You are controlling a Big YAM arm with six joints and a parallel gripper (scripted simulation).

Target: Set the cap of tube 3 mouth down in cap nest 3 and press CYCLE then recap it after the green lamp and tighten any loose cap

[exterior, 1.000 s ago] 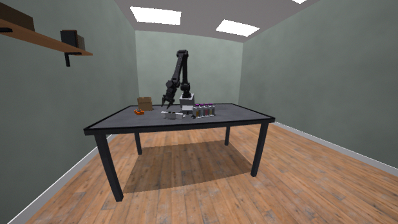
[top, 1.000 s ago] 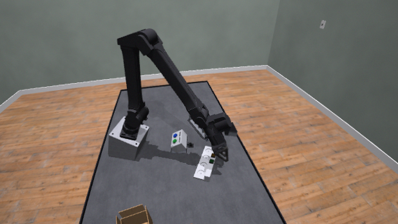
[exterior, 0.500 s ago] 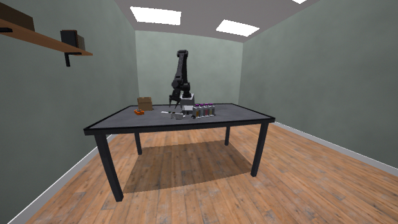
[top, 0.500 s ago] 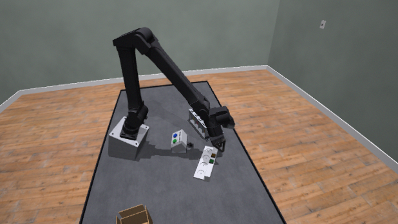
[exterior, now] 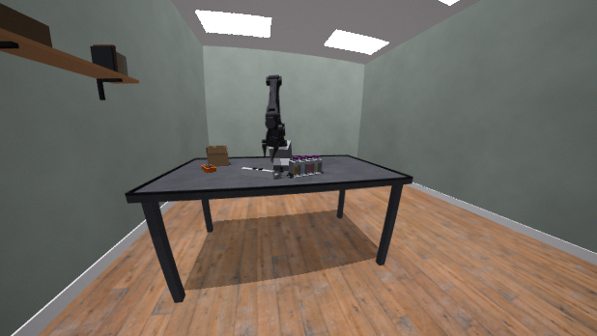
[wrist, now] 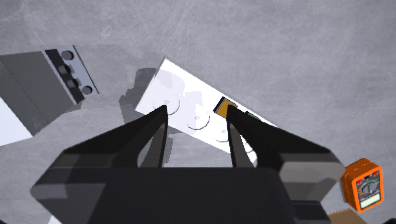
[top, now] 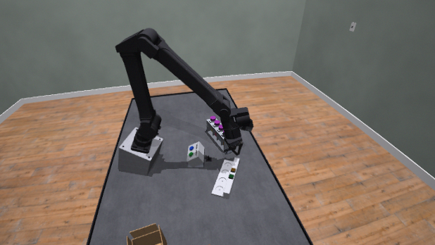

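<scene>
The cap is 21 cm to the left of my hand, 5 cm behind it and 1 cm below it. Also, from my hand: blue key (22 cm behind, 10 cm to the left, 6 cm below); then key housing (21 cm behind, 8 cm to the left, 7 cm below); then green key (22 cm behind, 6 cm below, 5 cm to the left).
</scene>
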